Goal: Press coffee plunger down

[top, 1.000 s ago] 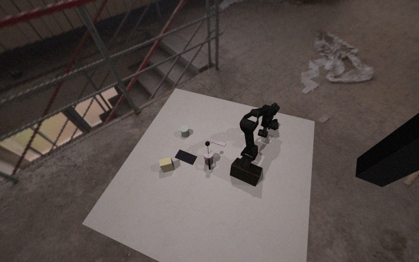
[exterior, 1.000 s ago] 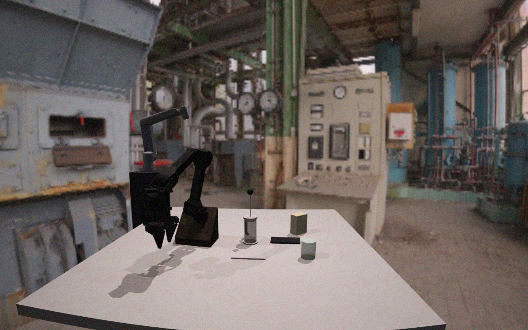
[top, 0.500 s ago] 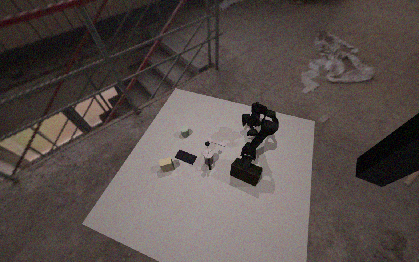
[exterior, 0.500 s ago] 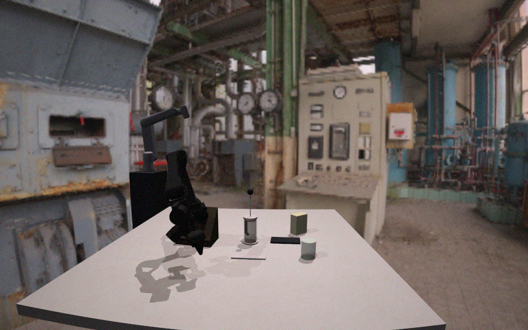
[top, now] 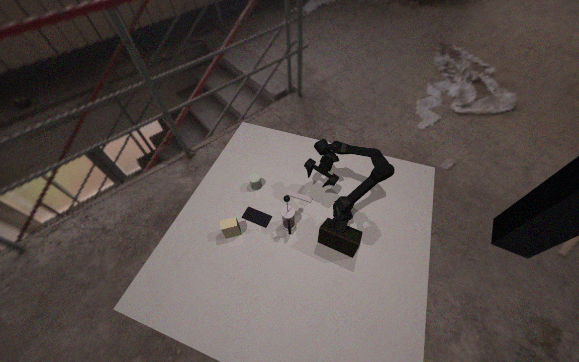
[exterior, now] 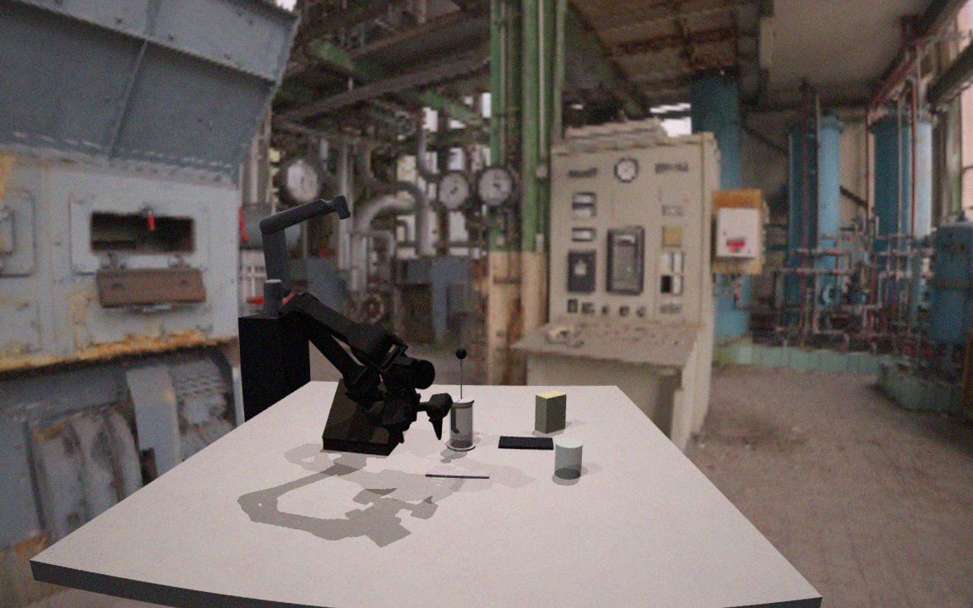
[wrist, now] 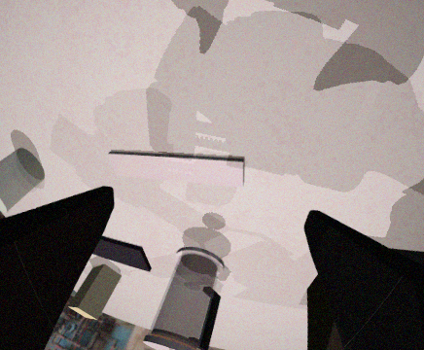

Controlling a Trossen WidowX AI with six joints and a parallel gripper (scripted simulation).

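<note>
Now: gripper tip 3 cm short of the coffee press, 26 cm to the right of it and 2 cm below it. The rest, counted from my gripper tip: pale green cylinder 33 cm ahead, 11 cm to the left, 7 cm below.
</note>
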